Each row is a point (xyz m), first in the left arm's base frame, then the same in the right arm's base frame.
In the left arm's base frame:
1: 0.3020 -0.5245 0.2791
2: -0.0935 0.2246 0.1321
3: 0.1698 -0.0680 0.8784
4: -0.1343 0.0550 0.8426
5: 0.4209 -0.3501 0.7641
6: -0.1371 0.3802 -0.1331
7: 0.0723 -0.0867 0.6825
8: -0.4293 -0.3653 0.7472
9: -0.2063 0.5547 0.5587
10: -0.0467 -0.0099 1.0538
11: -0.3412 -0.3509 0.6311
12: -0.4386 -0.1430 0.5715
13: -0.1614 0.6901 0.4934
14: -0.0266 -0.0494 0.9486
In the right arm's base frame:
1: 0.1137 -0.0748 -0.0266
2: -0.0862 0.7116 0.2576
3: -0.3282 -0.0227 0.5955
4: -0.5467 0.2184 0.5405
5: -0.0703 -0.2706 0.4290
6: 0.0421 0.9870 0.1937
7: -0.2916 0.1149 0.4283
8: -0.7453 0.1033 0.0714
9: -0.4156 0.7606 0.6967
10: -0.6039 0.0175 0.6539
11: -0.6051 0.1385 0.0481
12: -0.6395 0.3616 0.1208
13: -0.3352 0.8726 0.7713
14: -0.5271 0.0386 0.5721

